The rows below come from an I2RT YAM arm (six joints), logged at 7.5 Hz.
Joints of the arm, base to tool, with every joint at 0 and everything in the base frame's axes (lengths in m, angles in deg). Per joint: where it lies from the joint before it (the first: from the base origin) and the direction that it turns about. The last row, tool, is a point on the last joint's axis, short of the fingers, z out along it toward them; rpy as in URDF.
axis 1: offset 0 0 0.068 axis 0 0 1
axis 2: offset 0.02 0.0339 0.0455 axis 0 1 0
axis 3: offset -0.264 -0.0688 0 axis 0 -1 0
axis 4: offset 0.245 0.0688 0.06 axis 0 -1 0
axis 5: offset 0.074 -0.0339 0.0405 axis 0 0 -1
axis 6: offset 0.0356 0 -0.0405 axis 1 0 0
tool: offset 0 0 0 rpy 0 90 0
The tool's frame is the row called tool.
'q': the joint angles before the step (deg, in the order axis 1, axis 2, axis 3, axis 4, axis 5, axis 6). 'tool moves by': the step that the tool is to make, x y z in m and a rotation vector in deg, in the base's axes. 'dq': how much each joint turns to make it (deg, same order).
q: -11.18, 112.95, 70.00, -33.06, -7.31, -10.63
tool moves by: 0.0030, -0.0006, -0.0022, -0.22, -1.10, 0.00
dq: 0.00, 0.48, 0.00, 1.61, 0.00, 0.00
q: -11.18, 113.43, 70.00, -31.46, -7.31, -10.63
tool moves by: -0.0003, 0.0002, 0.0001, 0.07, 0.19, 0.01
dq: 0.02, -0.01, 0.03, -0.24, -0.03, 0.02
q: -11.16, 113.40, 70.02, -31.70, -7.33, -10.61
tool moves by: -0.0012, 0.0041, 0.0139, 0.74, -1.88, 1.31
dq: 0.47, -2.28, 0.03, -0.68, -1.27, -0.52
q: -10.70, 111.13, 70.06, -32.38, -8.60, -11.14
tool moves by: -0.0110, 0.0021, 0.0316, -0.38, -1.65, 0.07
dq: 0.01, -5.61, 0.02, -3.95, 0.05, -0.08
